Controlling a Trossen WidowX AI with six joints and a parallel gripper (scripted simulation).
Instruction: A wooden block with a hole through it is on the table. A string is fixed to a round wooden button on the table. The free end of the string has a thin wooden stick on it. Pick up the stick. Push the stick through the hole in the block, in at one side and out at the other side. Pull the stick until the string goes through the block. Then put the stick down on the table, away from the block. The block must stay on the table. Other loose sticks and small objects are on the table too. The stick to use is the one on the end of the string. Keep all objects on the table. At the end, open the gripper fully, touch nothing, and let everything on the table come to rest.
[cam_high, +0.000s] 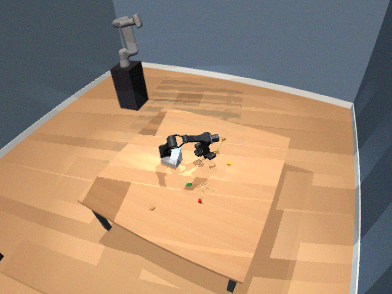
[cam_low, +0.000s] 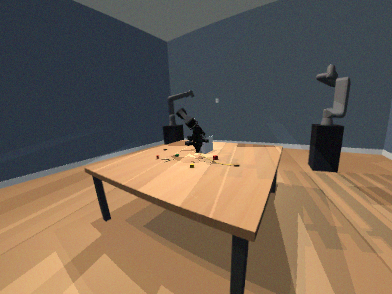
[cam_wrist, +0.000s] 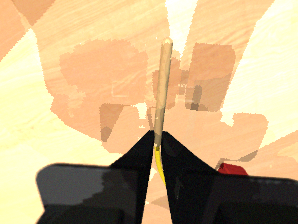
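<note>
Right now my gripper tip is 1 cm to the left of the thin wooden stick and 1 cm past it. Also, from my gripper tip: green piece (23 cm to the right, 5 cm below, 5 cm behind); then yellow cube (18 cm ahead, 5 cm below, 4 cm to the left); then red block (13 cm to the left, 5 cm behind, 4 cm below).
</note>
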